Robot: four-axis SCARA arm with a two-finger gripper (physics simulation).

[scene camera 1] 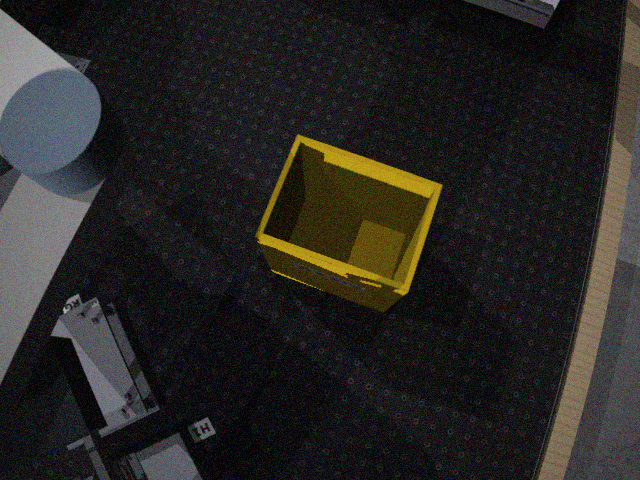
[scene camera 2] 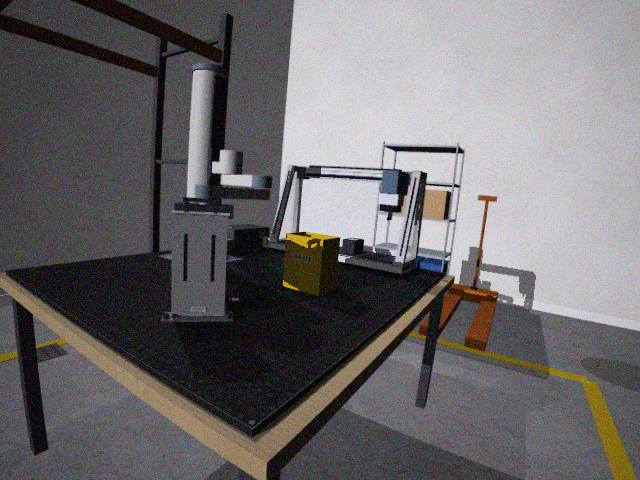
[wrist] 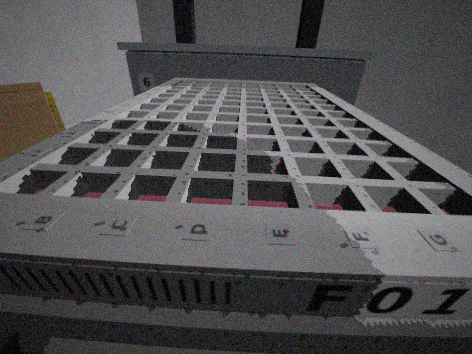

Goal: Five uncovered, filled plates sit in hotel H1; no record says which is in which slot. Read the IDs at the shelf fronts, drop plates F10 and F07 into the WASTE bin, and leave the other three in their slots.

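Places are measured from the arm's base along level axes (x ahead, y left, z up), in centimetres.
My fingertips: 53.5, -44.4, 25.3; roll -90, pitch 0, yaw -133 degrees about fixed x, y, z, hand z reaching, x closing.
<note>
Ahead of a thing's pixels: the offset from my fingertips to its middle, as dx, dy, dz. "spot": to the spot under its first point.
In the wrist view, plate F01 @(-1.4, +1.5, +1.9) [wrist: 190, 255] fills the lower half at very close range. It is uncovered, with red at the bottom of its front wells, and lies level before the grey back panel of hotel H1 @(+1.5, -1.3, -8.0) [wrist: 300, 67]. The lower plates, F10 and F07 among them, are hidden beneath it. The H1 label @(spot: +1.2, +12.6, -24.0) [scene camera 1: 201, 429] shows at the bottom left of scene camera 1. The yellow WASTE bin @(+11.1, +41.8, -14.0) [scene camera 1: 382, 173] [scene camera 2: 310, 271] stands upright on the table, with its top open. My gripper is at the hotel, open and holding nothing; its fingers are hidden in these views.
The arm's blue-grey cylinder [scene camera 1: 51, 121] is at the left of scene camera 1. A grey stand [scene camera 1: 100, 351] labelled RG lies between the arm and hotel. The arm's column [scene camera 2: 201, 134] rises near the bin. A gantry frame [scene camera 2: 346, 172] stands behind the bin.
</note>
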